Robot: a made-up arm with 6 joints. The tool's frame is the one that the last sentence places.
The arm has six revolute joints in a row. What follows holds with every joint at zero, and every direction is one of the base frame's. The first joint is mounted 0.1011 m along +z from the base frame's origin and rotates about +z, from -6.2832 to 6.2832 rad. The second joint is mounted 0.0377 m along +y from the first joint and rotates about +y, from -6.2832 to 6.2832 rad. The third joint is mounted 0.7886 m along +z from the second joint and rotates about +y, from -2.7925 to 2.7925 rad. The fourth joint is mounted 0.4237 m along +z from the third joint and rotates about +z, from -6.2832 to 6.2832 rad. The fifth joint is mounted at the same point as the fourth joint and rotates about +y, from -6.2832 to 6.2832 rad. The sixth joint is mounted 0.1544 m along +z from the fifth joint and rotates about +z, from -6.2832 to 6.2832 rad. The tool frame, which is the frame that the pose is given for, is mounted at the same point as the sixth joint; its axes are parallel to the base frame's.
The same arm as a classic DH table. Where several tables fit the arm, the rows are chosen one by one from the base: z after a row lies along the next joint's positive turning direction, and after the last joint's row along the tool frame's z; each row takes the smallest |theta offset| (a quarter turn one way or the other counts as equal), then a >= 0, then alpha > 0; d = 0 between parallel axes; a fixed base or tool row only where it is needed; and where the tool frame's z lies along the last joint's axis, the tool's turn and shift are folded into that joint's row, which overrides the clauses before.
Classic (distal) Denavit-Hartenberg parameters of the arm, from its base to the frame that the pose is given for. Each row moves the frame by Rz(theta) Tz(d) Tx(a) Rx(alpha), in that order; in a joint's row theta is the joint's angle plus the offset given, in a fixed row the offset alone. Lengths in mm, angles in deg.
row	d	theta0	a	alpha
joint 1	101.1	0	0	-90
joint 2	0	-90	788.6	0
joint 3	37.7	90	0	90
joint 4	423.7	0	0	-90
joint 5	0	0	0	90
joint 6	154.4	0	0	0
Joint limits (deg, base to tool): -360..360 -360..360 -160..160 -360..360 -360..360 -360..360

